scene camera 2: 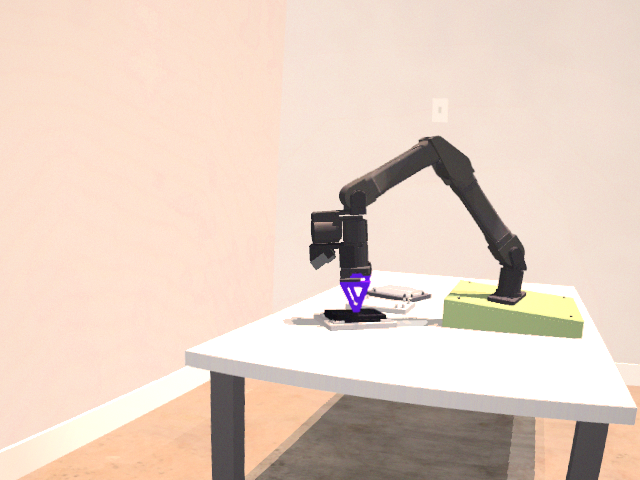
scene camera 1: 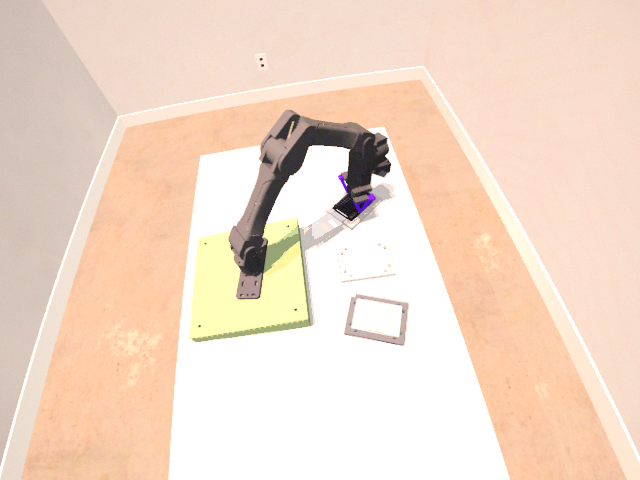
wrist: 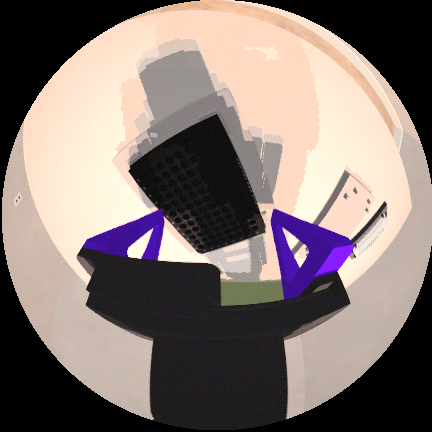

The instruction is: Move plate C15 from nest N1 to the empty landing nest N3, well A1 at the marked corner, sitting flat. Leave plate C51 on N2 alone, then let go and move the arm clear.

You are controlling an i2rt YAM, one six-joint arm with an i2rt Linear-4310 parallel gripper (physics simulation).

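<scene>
A black well plate [scene camera 1: 343, 206] [scene camera 2: 336, 314] [wrist: 200, 175] sits on a pale nest [scene camera 1: 352, 223] [scene camera 2: 333, 326] at the far end of the row; its label is unreadable. My gripper [scene camera 1: 355, 202] [scene camera 2: 356, 310] [wrist: 217, 214] is open, pointing down close over this plate. In the wrist view the plate is turned at an angle to the fingers, its near end between the fingertips; contact cannot be told. The empty white nest with small pegs [scene camera 1: 364, 260] [scene camera 2: 398, 308] [wrist: 351, 206] is in the middle of the row. A white plate [scene camera 1: 377, 317] [scene camera 2: 398, 290] sits on a dark grey nest [scene camera 1: 350, 320] [scene camera 2: 421, 296].
The arm stands on a yellow-green base block [scene camera 1: 279, 304] [scene camera 2: 511, 322] beside the nests. The white table [scene camera 1: 320, 403] [scene camera 2: 413, 361] carries everything. The arm reaches over the table to the black plate, and its shadow falls around that nest.
</scene>
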